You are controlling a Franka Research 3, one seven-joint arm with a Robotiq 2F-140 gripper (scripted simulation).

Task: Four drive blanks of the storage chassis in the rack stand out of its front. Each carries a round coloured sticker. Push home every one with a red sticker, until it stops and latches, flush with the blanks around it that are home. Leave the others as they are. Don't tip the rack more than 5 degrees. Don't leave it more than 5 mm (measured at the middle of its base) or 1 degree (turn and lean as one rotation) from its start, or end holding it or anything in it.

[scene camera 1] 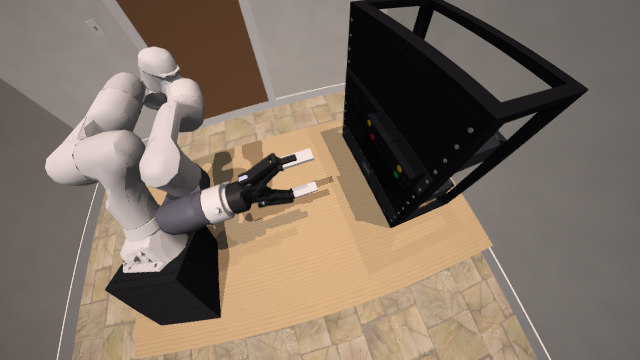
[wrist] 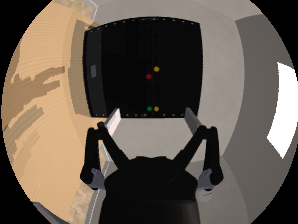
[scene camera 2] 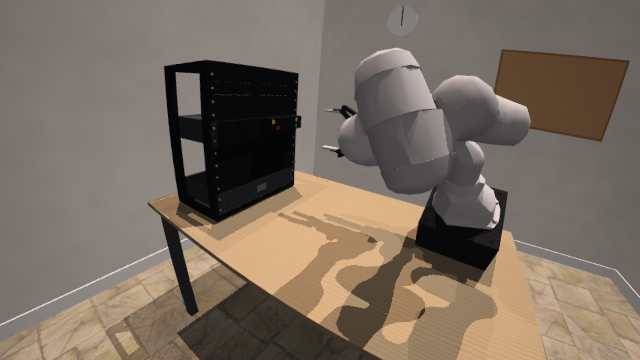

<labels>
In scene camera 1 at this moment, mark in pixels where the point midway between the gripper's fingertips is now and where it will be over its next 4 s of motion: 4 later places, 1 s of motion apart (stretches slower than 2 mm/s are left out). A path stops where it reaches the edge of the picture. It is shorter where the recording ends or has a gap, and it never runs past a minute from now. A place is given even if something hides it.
The gripper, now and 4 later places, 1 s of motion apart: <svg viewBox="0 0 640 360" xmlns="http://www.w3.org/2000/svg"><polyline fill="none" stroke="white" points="314,172 351,146 363,143 378,171 386,185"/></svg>
</labels>
